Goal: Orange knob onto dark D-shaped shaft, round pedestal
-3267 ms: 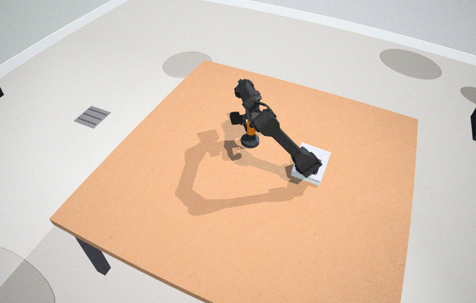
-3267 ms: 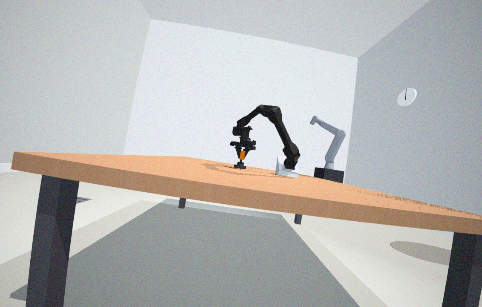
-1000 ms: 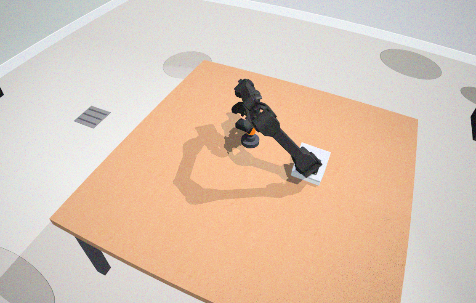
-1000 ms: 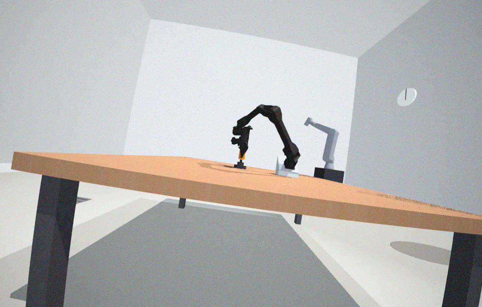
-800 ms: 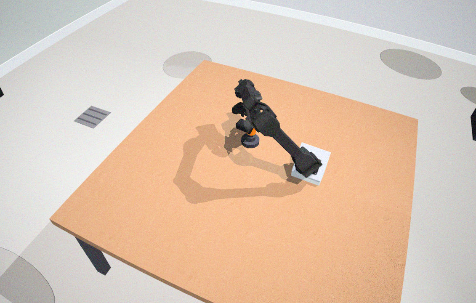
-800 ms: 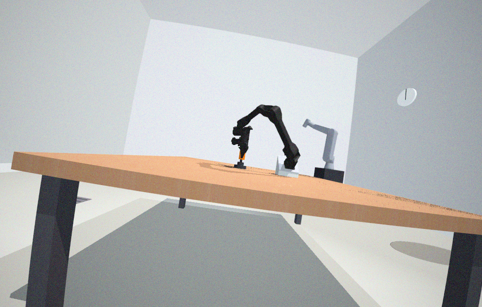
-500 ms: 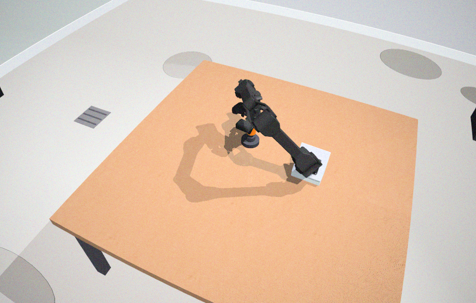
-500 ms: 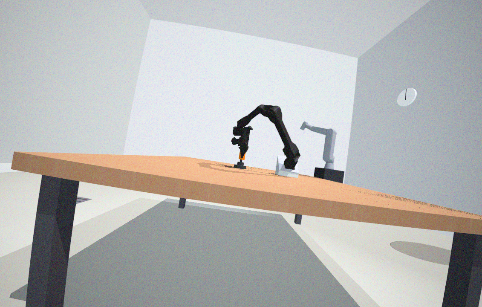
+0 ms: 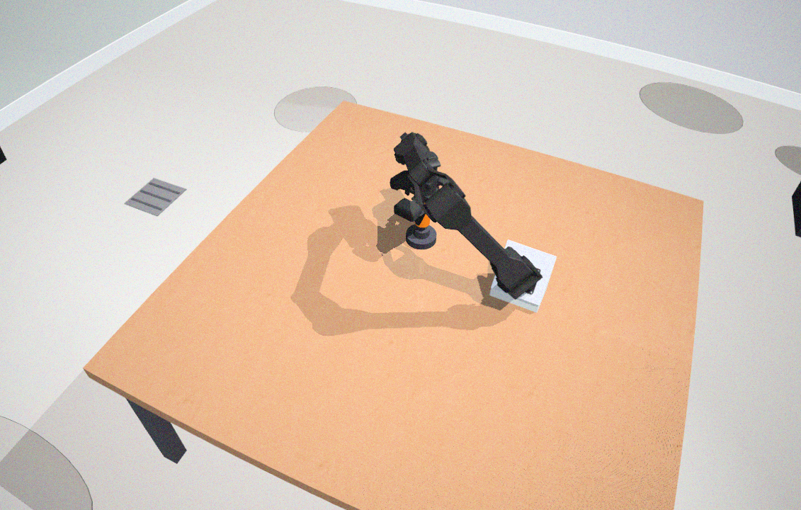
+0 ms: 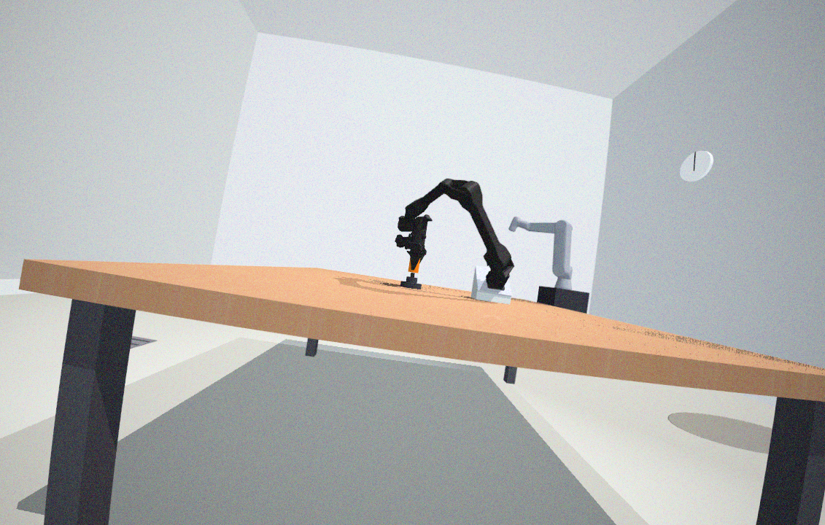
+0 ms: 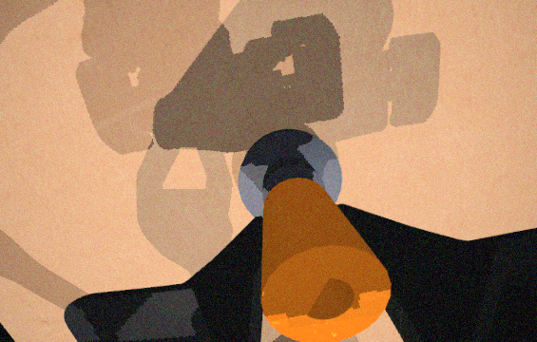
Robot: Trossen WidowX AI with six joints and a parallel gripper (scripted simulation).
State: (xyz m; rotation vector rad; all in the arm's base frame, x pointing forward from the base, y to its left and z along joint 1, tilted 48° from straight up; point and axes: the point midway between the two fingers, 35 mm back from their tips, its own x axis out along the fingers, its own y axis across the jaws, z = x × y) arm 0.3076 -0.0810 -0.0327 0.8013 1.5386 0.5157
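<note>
Now: the orange knob 2 cm above my gripper tip. Also, from my gripper tip: pedestal: 4 cm below.
</note>
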